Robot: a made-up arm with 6 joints.
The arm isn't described. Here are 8 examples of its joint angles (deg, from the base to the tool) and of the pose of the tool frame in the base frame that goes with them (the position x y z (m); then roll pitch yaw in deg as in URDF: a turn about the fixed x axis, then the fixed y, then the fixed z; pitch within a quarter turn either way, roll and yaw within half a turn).
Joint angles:
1: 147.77 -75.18 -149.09 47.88 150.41 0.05
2: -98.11 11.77 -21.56 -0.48 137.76 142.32
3: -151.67 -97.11 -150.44 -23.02 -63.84 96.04
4: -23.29 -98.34 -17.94 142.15 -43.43 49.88
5: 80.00 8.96 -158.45 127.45 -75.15 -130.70
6: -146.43 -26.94 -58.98 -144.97 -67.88 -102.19
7: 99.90 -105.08 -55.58 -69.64 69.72 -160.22
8: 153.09 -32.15 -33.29 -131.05 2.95 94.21
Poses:
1: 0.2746 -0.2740 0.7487 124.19 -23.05 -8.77
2: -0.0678 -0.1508 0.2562 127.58 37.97 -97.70
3: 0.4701 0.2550 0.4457 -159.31 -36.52 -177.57
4: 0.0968 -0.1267 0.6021 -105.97 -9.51 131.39
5: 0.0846 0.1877 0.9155 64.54 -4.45 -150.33
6: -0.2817 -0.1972 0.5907 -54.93 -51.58 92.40
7: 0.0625 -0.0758 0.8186 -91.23 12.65 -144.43
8: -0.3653 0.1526 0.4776 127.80 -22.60 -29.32
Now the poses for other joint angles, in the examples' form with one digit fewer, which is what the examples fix.
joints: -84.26 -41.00 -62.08 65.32 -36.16 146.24
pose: -0.065 -0.317 0.770 -133.8 25.0 59.5
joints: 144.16 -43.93 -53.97 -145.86 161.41 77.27
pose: -0.163 0.145 0.769 46.8 7.5 154.6
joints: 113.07 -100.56 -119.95 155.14 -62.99 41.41
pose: 0.166 -0.392 0.681 -165.1 60.5 -116.5
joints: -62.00 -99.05 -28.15 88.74 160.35 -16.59
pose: 0.061 -0.015 0.663 29.8 -35.1 -86.3
